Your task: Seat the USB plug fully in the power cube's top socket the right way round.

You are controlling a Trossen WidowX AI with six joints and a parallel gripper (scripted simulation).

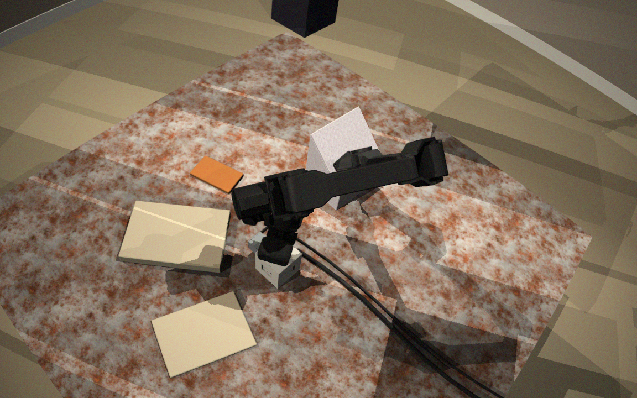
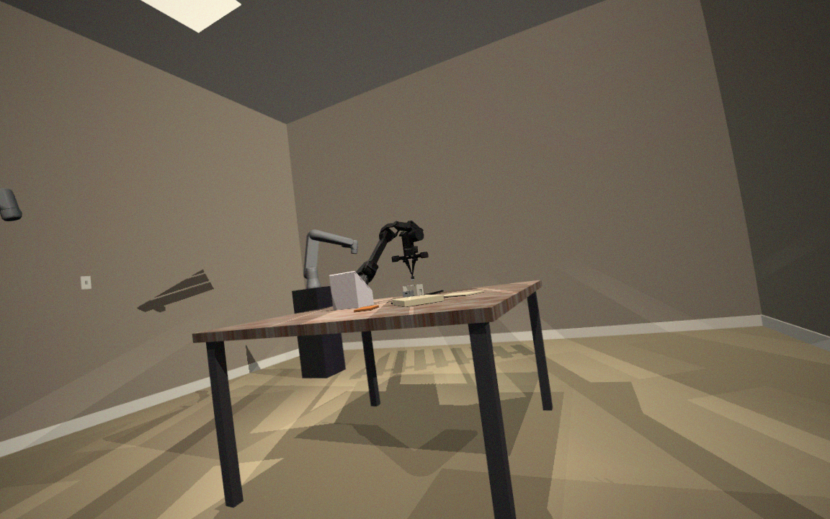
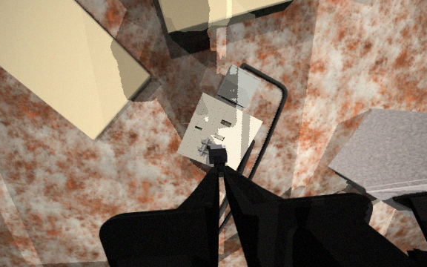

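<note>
The black USB plug lies 2 cm below my gripper tip. Round my gripper tip: orange tile (33 cm to the right, 13 cm below, 8 cm behind); thick beige slab (25 cm to the right, 12 cm below, 12 cm ahead); thin beige plate (24 cm ahead, 13 cm below, 1 cm to the right).
</note>
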